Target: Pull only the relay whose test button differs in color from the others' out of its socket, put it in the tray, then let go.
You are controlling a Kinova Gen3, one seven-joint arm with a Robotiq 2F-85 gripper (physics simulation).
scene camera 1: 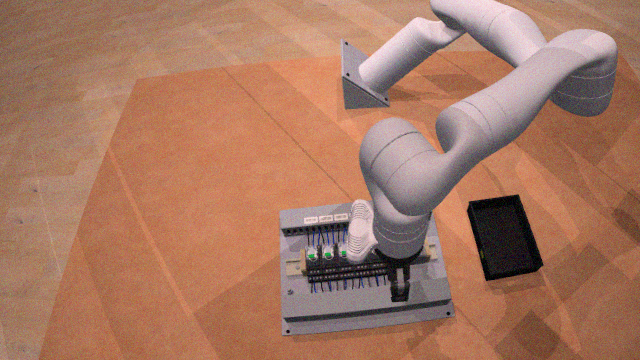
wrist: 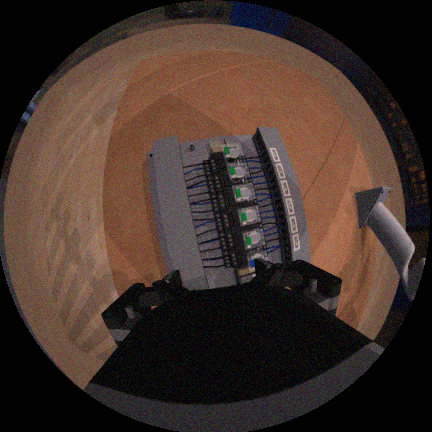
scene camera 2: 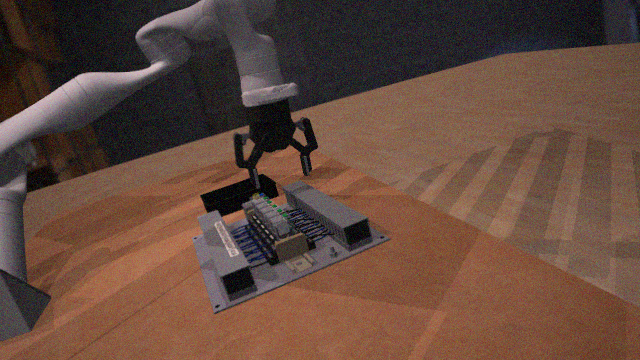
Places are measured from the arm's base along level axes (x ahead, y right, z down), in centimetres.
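Where they show: gripper, fingertip midpoint: (scene camera 1: 395, 267) (wrist: 217, 273) (scene camera 2: 283, 181); arm's base at its link origin: (scene camera 1: 372, 78) (wrist: 373, 212).
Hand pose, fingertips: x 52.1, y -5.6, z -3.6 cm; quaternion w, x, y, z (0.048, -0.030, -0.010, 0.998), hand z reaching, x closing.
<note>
Each offset is from my fingertips to the top centre of the thing.
The relay with the blue test button {dx -5.3, dy +0.5, dz +1.0 cm} (scene camera 2: 262, 195) (wrist: 254, 261) sits in its socket at the end of the row nearest the tray; the arm hides it in scene camera 1, and a finger partly covers it in the wrist view. The other relays (scene camera 1: 328, 253) (wrist: 248, 216) have green buttons and sit in the same row. My gripper (scene camera 1: 400, 291) (scene camera 2: 281, 178) (wrist: 217, 273) is open and empty, pointing down above the tray-side end of the row, clear of the relays. The black tray {dx -9.6, dy -22.1, dz +4.4 cm} (scene camera 1: 514, 275) (scene camera 2: 230, 200) lies beside the panel and looks empty in scene camera 1.
The grey panel {dx -4.3, dy +6.3, dz +6.9 cm} (scene camera 1: 375, 318) (scene camera 2: 216, 300) carries two raised wire ducts {dx +4.7, dy +4.8, dz +3.7 cm} (scene camera 2: 327, 212) (wrist: 172, 210) along both sides of the relay row. Blue and black wires run between ducts and sockets. The arm's base bracket (scene camera 1: 356, 92) (wrist: 369, 202) stands behind the panel.
</note>
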